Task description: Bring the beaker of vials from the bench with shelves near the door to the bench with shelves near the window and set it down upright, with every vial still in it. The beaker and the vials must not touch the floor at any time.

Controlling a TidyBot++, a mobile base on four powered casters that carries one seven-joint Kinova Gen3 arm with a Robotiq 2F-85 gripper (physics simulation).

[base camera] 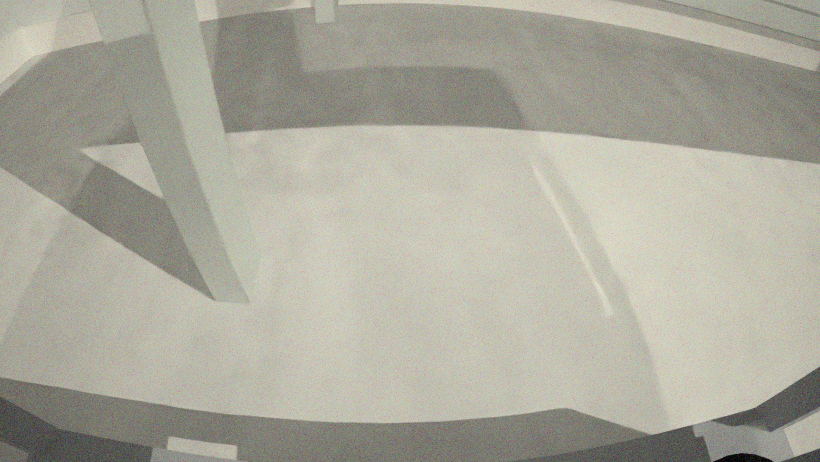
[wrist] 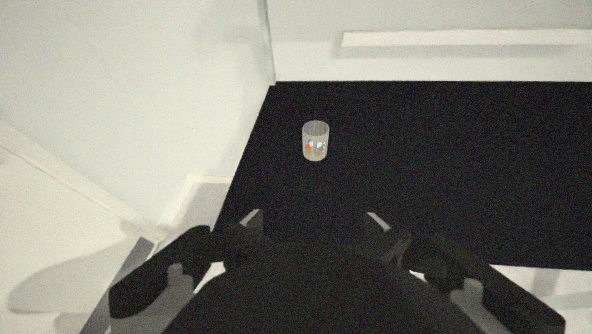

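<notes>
A clear beaker (wrist: 315,140) stands upright on the black bench top (wrist: 450,175), near its left end in the wrist view. Several small vials with red, blue and white parts show low inside it. My gripper (wrist: 312,222) is open, with nothing between its fingers. Its fingertips appear below the beaker in the wrist view, apart from it, over the black top. The beaker does not show in the base camera view.
A pale bench leg (base camera: 195,149) stands on the floor (base camera: 401,258) at the left of the base view. A white shelf (wrist: 465,38) runs along the wall behind the bench top. A wall (wrist: 150,75) rises beyond the top's left edge.
</notes>
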